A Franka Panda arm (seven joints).
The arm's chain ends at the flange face. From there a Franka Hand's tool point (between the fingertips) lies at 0.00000 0.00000 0.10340 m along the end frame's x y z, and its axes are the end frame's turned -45 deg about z.
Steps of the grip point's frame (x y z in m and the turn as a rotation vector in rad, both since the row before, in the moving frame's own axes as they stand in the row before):
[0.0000, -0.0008, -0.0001, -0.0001, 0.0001, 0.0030]
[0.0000, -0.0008, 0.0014, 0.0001, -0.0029, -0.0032]
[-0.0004, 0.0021, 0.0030, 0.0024, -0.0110, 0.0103]
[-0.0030, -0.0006, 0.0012, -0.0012, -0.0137, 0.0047]
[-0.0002, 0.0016, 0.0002, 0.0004, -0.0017, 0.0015]
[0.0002, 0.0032, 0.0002, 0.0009, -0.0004, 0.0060]
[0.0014, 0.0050, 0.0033, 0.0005, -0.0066, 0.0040]
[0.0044, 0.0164, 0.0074, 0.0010, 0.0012, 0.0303]
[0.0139, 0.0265, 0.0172, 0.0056, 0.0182, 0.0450]
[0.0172, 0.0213, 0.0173, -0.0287, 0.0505, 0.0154]
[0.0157, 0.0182, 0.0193, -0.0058, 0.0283, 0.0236]
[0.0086, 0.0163, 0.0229, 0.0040, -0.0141, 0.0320]
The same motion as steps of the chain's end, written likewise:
[-0.0006, -0.0006, -0.0001, 0.0000, 0.0001, 0.0030]
[-0.0003, -0.0008, 0.0014, -0.0020, -0.0021, -0.0032]
[0.0022, 0.0011, 0.0030, -0.0061, -0.0095, 0.0103]
[-0.0016, 0.0006, 0.0012, -0.0105, -0.0088, 0.0047]
[0.0011, 0.0012, 0.0002, -0.0009, -0.0015, 0.0015]
[0.0025, 0.0022, 0.0002, 0.0004, -0.0009, 0.0060]
[0.0050, 0.0021, 0.0033, -0.0043, -0.0050, 0.0040]
[0.0147, 0.0086, 0.0074, 0.0016, 0.0001, 0.0303]
[0.0276, 0.0106, 0.0172, 0.0168, 0.0089, 0.0450]
[0.0214, 0.0044, 0.0175, 0.0154, 0.0560, 0.0154]
[0.0215, 0.0034, 0.0193, 0.0159, 0.0241, 0.0236]
[0.0189, 0.0047, 0.0229, -0.0071, -0.0128, 0.0320]

